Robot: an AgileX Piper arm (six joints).
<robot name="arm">
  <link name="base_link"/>
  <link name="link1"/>
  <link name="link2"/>
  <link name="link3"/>
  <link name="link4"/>
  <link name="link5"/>
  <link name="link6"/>
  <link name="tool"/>
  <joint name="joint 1" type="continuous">
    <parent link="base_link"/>
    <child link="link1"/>
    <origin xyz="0 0 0.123" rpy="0 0 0"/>
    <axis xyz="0 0 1"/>
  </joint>
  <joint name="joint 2" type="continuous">
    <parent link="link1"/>
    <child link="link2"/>
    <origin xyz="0 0 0" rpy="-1.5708 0 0"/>
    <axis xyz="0 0 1"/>
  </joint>
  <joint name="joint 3" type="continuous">
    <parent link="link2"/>
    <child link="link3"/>
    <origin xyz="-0.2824 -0.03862 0" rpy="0 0 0"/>
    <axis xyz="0 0 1"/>
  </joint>
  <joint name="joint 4" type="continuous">
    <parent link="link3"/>
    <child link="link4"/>
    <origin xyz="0.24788 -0.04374 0" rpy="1.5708 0 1.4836"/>
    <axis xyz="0 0 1"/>
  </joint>
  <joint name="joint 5" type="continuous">
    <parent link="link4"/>
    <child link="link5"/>
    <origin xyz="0 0 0" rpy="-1.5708 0 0"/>
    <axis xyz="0 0 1"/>
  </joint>
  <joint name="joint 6" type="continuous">
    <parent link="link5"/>
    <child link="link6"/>
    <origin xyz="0 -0.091 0" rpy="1.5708 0 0"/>
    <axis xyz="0 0 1"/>
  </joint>
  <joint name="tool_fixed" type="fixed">
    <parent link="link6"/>
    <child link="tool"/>
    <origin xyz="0 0 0" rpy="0 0 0"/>
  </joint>
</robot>
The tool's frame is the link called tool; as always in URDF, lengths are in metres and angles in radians. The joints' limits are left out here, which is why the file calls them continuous.
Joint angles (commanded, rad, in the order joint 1, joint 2, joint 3, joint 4, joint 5, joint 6), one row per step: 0.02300, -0.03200, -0.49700, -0.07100, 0.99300, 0.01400; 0.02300, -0.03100, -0.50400, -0.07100, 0.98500, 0.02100; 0.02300, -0.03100, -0.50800, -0.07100, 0.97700, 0.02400; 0.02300, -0.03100, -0.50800, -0.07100, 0.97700, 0.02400; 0.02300, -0.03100, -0.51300, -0.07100, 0.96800, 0.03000; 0.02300, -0.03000, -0.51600, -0.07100, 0.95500, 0.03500; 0.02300, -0.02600, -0.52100, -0.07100, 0.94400, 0.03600; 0.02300, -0.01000, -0.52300, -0.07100, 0.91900, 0.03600; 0.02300, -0.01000, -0.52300, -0.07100, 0.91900, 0.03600; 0.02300, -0.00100, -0.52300, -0.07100, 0.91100, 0.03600; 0.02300, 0.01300, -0.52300, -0.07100, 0.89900, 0.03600; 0.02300, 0.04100, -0.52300, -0.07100, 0.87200, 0.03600; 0.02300, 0.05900, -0.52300, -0.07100, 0.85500, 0.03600; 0.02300, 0.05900, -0.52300, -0.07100, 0.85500, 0.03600; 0.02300, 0.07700, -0.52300, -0.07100, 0.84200, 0.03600
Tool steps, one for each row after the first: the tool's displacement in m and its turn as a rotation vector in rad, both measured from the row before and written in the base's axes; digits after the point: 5 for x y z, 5 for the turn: -0.00049, 0.00002, 0.00262, 0.00652, -0.01425, -0.00206; -0.00028, 0.00002, 0.00178, 0.00275, -0.01210, -0.00058; 0.00000, 0.00000, 0.00000, 0.00000, 0.00000, 0.00000; -0.00040, 0.00002, 0.00215, 0.00559, -0.01420, -0.00150; 0.00014, 0.00005, 0.00195, 0.00453, -0.01516, -0.00086; 0.00030, 0.00005, 0.00236, 0.00076, -0.01202, 0.00032; 0.00315, 0.00017, 0.00282, -0.00079, -0.01096, 0.00144; 0.00000, 0.00000, 0.00000, 0.00000, 0.00000, 0.00000; 0.00177, 0.00007, 0.00073, -0.00035, 0.00101, 0.00046; 0.00276, 0.00011, 0.00106, -0.00053, 0.00202, 0.00070; 0.00565, 0.00024, 0.00227, -0.00108, 0.00104, 0.00160; 0.00366, 0.00016, 0.00134, -0.00066, 0.00103, 0.00102; 0.00000, 0.00000, 0.00000, 0.00000, 0.00000, 0.00000; 0.00357, 0.00014, 0.00093, -0.00059, 0.00502, 0.00079
